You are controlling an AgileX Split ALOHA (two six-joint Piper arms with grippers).
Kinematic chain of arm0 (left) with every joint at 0, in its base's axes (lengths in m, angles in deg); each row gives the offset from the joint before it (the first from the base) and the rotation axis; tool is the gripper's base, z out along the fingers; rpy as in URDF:
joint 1: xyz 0 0 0.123 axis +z
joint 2: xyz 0 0 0 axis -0.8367 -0.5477 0
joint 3: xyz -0.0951 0.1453 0.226 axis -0.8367 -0.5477 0
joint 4: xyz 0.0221 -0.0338 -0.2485 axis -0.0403 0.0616 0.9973
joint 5: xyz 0 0 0 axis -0.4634 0.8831 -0.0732
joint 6: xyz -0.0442 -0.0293 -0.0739 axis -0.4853 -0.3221 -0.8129
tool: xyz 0 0 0 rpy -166.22 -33.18 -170.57
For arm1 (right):
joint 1: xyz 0 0 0.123 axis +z
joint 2: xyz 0 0 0 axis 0.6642 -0.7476 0
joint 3: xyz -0.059 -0.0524 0.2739 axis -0.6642 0.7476 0
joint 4: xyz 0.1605 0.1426 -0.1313 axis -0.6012 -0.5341 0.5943
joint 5: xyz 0 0 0 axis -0.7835 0.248 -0.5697
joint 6: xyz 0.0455 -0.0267 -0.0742 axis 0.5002 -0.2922 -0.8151
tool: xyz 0 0 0 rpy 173.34 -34.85 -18.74
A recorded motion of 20 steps. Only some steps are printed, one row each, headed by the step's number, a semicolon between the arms.
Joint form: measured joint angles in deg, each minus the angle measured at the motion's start. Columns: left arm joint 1, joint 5, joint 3, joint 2, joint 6, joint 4; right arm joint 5, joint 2, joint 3, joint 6, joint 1, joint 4.
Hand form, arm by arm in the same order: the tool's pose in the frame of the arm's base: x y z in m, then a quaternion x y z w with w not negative. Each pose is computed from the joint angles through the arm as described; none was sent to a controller.
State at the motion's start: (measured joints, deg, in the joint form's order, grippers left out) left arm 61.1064 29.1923 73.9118 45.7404 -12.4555 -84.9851; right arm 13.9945 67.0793 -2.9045 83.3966 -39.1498 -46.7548
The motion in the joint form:
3: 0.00 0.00 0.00 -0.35 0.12 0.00; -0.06 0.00 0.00 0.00 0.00 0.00
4: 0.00 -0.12 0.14 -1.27 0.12 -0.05; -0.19 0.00 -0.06 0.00 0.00 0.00
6: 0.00 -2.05 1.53 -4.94 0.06 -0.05; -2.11 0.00 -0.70 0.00 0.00 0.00
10: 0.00 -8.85 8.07 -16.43 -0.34 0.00; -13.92 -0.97 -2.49 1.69 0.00 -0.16
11: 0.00 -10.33 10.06 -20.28 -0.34 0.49; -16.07 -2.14 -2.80 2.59 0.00 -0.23
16: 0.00 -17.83 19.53 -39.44 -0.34 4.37; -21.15 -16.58 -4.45 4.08 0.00 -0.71
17: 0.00 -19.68 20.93 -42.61 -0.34 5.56; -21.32 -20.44 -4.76 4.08 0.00 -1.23
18: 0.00 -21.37 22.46 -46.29 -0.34 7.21; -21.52 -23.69 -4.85 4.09 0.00 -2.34
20: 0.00 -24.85 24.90 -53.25 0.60 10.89; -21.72 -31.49 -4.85 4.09 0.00 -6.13
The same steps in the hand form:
3: -0.0084 0.0001 0.2674 -0.02969 0.87190 0.02461 0.48816; -0.0086 0.0020 0.2662 -0.06264 0.86986 0.00084 0.48930
4: -0.0062 0.0003 0.2683 -0.02978 0.87470 0.02484 0.48311; -0.0086 0.0020 0.2667 -0.06257 0.86905 0.00080 0.49075
6: 0.0025 0.0010 0.2778 -0.03012 0.87616 0.02449 0.48045; -0.0084 0.0020 0.2724 -0.06162 0.85791 0.00028 0.51008
10: 0.0329 0.0031 0.3165 -0.03243 0.86820 0.02290 0.49463; -0.0024 0.0022 0.2985 -0.04411 0.79759 0.00804 0.60154
11: 0.0448 0.0034 0.3262 -0.03280 0.86983 0.01853 0.49191; 0.0014 0.0023 0.3033 -0.03706 0.79111 0.01331 0.61041
16: 0.1167 0.0043 0.3607 -0.04156 0.87825 -0.01487 0.47616; 0.0478 0.0047 0.3134 -0.02472 0.83080 0.02455 0.55548
17: 0.1309 0.0042 0.3641 -0.04546 0.87741 -0.02453 0.47695; 0.0603 0.0058 0.3117 -0.02352 0.84679 0.02859 0.53064
18: 0.1474 0.0038 0.3661 -0.05140 0.87844 -0.03789 0.47357; 0.0709 0.0074 0.3088 -0.02054 0.86008 0.03758 0.50836
20: 0.1799 0.0030 0.3650 -0.06017 0.88049 -0.06264 0.46605; 0.0954 0.0126 0.2981 -0.00805 0.89084 0.06740 0.44922

